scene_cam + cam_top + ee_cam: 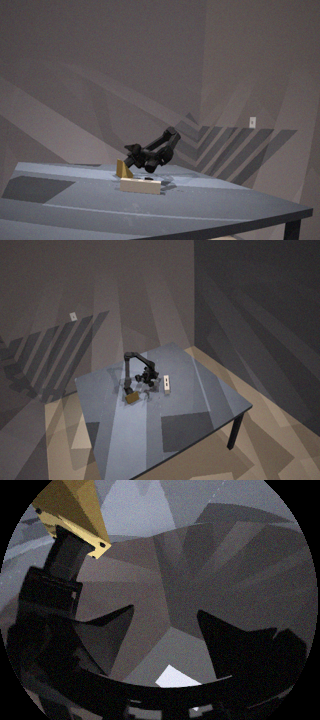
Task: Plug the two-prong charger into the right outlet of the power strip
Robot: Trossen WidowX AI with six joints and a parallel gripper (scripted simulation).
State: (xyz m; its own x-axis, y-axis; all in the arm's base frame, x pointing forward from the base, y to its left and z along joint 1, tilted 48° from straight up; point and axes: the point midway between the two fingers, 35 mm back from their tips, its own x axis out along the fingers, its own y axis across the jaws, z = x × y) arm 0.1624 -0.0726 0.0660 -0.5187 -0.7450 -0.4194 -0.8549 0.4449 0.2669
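The black two-prong charger lies 12 cm ahead of my gripper tip, 12 cm to the left of it and 17 cm below it.
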